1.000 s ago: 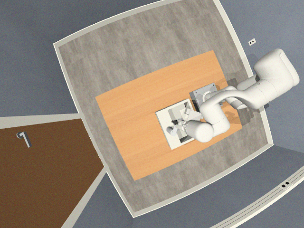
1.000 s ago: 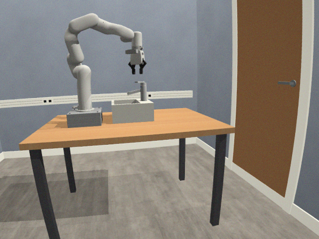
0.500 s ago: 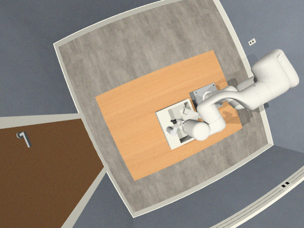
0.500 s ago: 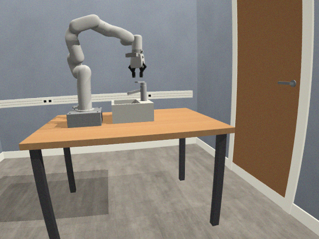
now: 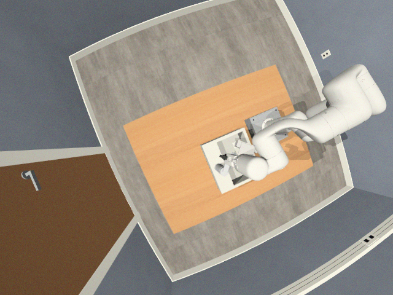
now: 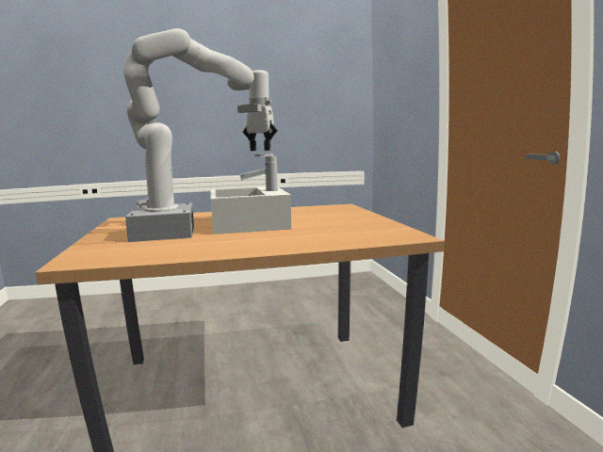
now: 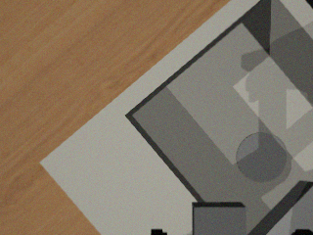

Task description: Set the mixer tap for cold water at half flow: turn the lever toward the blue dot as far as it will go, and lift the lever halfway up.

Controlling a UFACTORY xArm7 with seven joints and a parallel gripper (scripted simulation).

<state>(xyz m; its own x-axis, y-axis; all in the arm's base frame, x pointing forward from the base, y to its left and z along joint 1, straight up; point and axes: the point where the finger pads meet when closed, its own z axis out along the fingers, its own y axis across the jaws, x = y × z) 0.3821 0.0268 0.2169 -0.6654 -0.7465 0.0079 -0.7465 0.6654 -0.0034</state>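
The lever lies 20 mm ahead of my hand, 20 mm to the left of it and 40 mm below it. Also, from my hand: white sink block: 70 mm behind, 60 mm to the left, 270 mm below.
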